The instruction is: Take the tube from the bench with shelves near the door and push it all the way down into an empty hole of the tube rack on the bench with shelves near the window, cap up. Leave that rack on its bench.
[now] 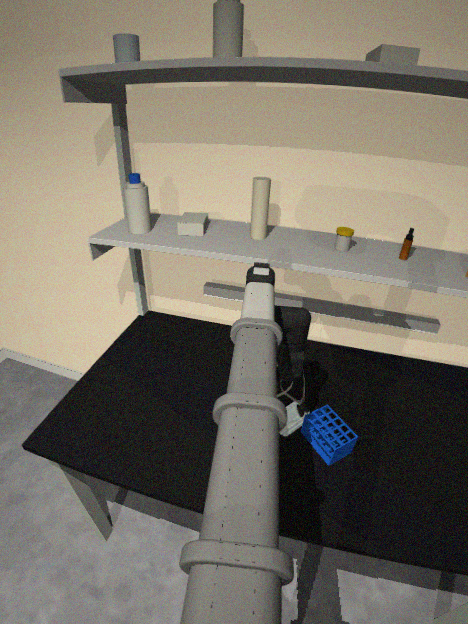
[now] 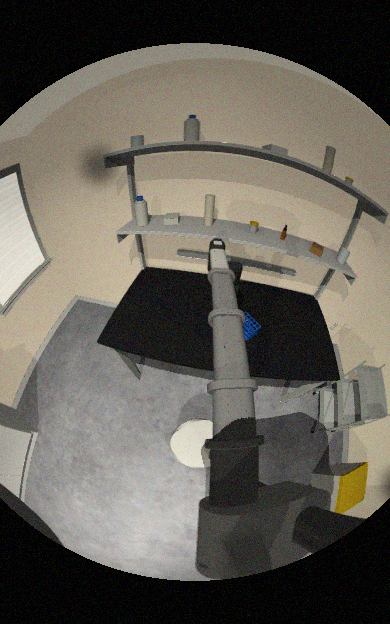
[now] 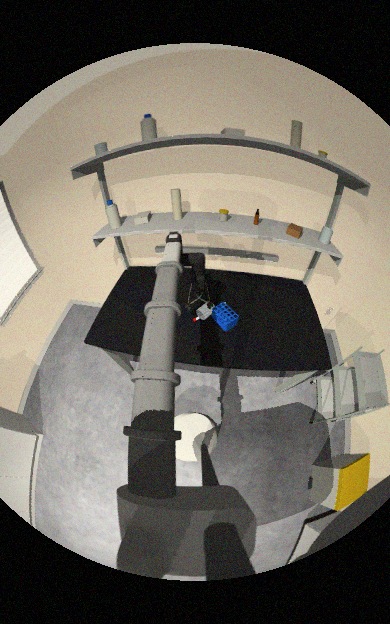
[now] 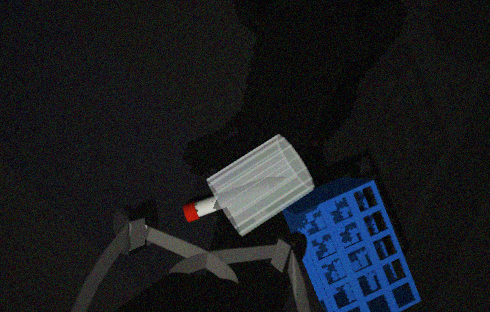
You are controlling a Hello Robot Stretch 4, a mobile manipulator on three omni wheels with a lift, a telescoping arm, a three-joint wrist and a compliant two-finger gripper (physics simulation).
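Places are measured from the robot's base along level axes (x left, y back, z up), in centimetres.
Pixels of known places: gripper, fingertip midpoint: (image 3: 198, 308) (image 4: 212, 227); robot's base, origin of the base link: (image 2: 196, 441) (image 3: 190, 435).
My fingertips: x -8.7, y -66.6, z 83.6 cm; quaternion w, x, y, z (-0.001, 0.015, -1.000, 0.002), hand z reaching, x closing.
For each thing: its top centre in the pictures, then the offset to it from my fingertips. "spot": a spot on its surface instead. Level surfaces: height alone.
- small tube with a red cap, surface spot: (image 4: 197, 209) (image 3: 195, 317) spot: dx +2.0, dy +0.1, dz -8.3 cm
- black bench top, its level: dz -10.2 cm
- white ribbed cup, middle of its top: (image 4: 264, 186) (image 1: 293, 410) (image 3: 205, 306) dx -4.1, dy -4.0, dz -3.2 cm
- blue tube rack, middle of its top: (image 4: 359, 259) (image 1: 331, 425) (image 3: 225, 311) (image 2: 247, 321) dx -14.4, dy +1.0, dz -2.4 cm
A small tube with a red cap (image 4: 197, 209) (image 3: 195, 318) lies flat on the black bench top (image 1: 139, 390) (image 4: 79, 79). Its body is hidden inside a white ribbed cup (image 4: 260, 189) (image 1: 291, 419) (image 3: 203, 310) that lies on its side. The cup's far end touches the blue tube rack (image 4: 354, 247) (image 1: 330, 435) (image 2: 251, 326) (image 3: 226, 317). The rack stands on the bench, and the holes I can see are empty. My gripper (image 4: 212, 227) (image 3: 197, 298) is open and empty. It hangs just above the bench, with the tube's cap a little ahead of its fingertips.
Two wall shelves (image 1: 312, 253) above the bench carry bottles, cylinders and boxes. A grey rail (image 1: 357, 313) runs along the wall under the lower shelf. A window (image 2: 19, 241) is on the left wall. A yellow box (image 2: 351, 485) and a grey cart stand on the floor at right.
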